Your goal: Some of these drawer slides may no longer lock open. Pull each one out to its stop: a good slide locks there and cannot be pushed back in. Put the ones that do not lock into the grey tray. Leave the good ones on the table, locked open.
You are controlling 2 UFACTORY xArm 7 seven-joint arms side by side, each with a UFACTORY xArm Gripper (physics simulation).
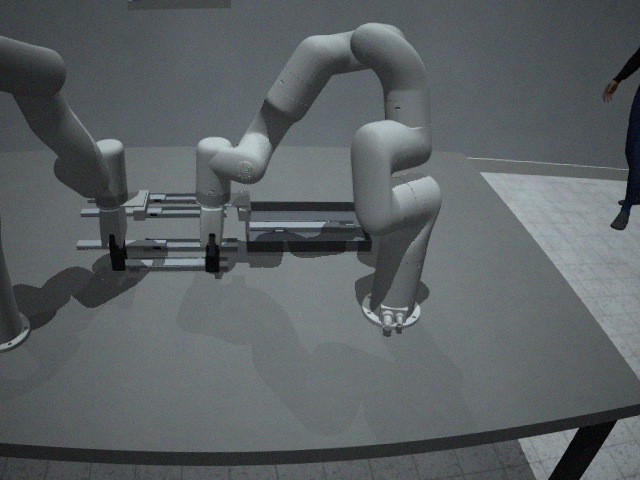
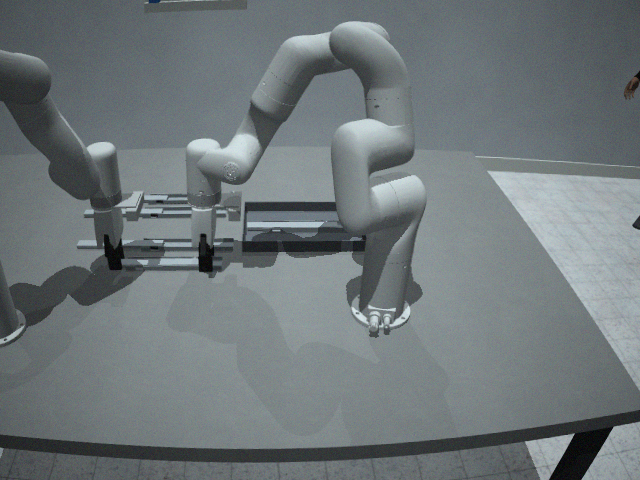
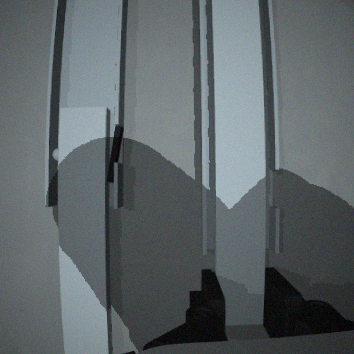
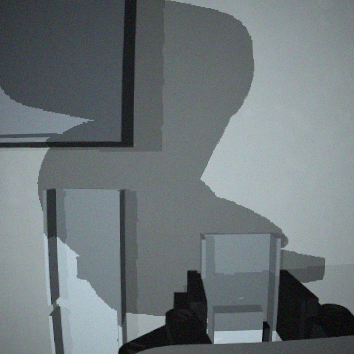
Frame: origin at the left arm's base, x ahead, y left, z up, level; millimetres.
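Seen in the pictures: left gripper, between the fingertips: (image 1: 120, 265) (image 2: 117, 265) (image 3: 236, 293); right gripper, between the fingertips: (image 1: 212, 265) (image 2: 206, 265) (image 4: 234, 295); left arm's base, origin of its link: (image 1: 2, 332) (image 2: 0, 329); right arm's base, origin of its link: (image 1: 390, 310) (image 2: 380, 311).
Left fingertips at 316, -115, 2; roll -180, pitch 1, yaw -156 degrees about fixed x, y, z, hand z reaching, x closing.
Offsets run from my left fingertips to a thing's middle, as dx, dy, dz. "spot": to the spot under its first point.
The front drawer slide (image 1: 165, 263) (image 2: 160, 262) (image 3: 239, 125) (image 4: 240, 255) lies on the table, mostly closed. My left gripper (image 1: 117, 260) (image 2: 113, 259) (image 3: 236, 293) is shut on its left end, on the inner member. My right gripper (image 1: 212, 262) (image 2: 205, 261) (image 4: 234, 295) is shut on its right end, across the outer rail. A second slide (image 1: 87, 244) (image 2: 87, 244) (image 3: 92, 60) (image 4: 92, 215) lies behind it, extended to the left. Two more slides, one nearer {spot: +282, -5, +0} (image 1: 175, 211) and one farther {spot: +352, +32, +1} (image 1: 175, 197), lie extended at the back, partly hidden by the arms.
The grey tray {+322, -355, +13} (image 1: 310, 246) (image 2: 305, 246) (image 4: 129, 75) stands to the right of the slides and holds one slide {+320, -328, +8} (image 1: 299, 225) (image 2: 289, 225). A pale block (image 1: 141, 201) (image 2: 135, 202) stands at the back slides' left part, another (image 1: 244, 204) (image 2: 235, 204) at their right end.
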